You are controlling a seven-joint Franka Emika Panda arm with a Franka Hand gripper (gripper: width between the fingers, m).
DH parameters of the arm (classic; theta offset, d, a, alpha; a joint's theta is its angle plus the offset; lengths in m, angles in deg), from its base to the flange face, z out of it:
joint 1: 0 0.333 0 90
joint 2: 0 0 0 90
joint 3: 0 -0.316 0.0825 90
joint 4: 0 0 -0.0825 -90
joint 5: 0 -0.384 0 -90
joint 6: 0 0 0.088 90
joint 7: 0 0.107 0 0
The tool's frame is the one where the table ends.
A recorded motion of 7 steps. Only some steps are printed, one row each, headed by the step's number.
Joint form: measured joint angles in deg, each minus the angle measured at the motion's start. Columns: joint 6, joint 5, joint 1, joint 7, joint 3, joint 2, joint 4.
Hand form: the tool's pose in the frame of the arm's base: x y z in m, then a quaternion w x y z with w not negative. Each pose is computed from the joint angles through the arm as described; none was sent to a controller.
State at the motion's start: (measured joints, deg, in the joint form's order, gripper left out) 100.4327 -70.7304 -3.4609 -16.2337 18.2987 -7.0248 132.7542
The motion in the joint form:
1: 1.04 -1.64 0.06 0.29 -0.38 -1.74 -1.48
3: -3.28 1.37 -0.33 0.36 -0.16 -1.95 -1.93
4: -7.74 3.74 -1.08 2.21 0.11 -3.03 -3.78
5: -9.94 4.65 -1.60 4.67 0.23 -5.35 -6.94
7: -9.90 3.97 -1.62 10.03 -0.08 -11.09 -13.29
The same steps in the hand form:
1: 0.4851 -0.1001 0.2917 0.54658 -0.75989 0.34085 0.08744
3: 0.4794 -0.0971 0.2931 0.54995 -0.76402 0.31587 0.11857
4: 0.4799 -0.1001 0.2965 0.55220 -0.76063 0.30571 0.15185
5: 0.4908 -0.1070 0.2966 0.54764 -0.75741 0.31159 0.17127
7: 0.5221 -0.1148 0.2844 0.52990 -0.75040 0.34572 0.19127

